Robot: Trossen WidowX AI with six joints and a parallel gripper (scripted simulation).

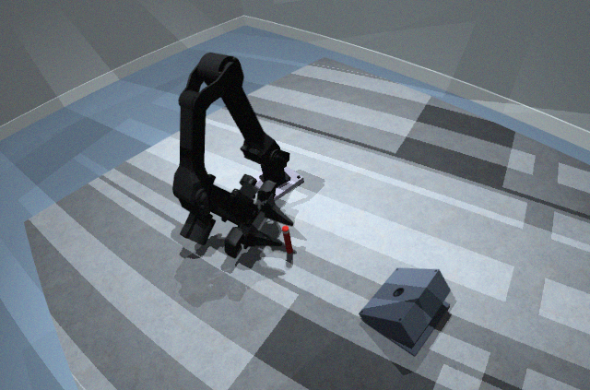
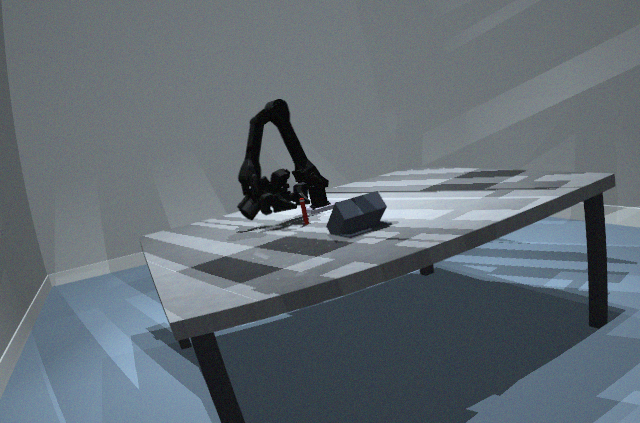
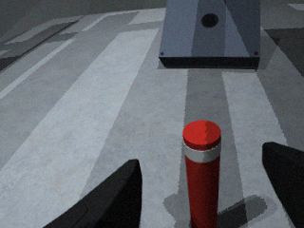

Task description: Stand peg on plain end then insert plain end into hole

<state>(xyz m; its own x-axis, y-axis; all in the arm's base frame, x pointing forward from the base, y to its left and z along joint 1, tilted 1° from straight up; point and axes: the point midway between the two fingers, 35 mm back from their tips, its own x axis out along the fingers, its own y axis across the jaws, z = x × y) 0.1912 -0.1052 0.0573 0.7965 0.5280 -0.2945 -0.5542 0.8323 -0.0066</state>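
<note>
The red peg is right at my gripper tip. From my gripper tip the other things lie so: sloped panel 260 mm ahead, 100 mm to the left, 30 mm below.
</note>
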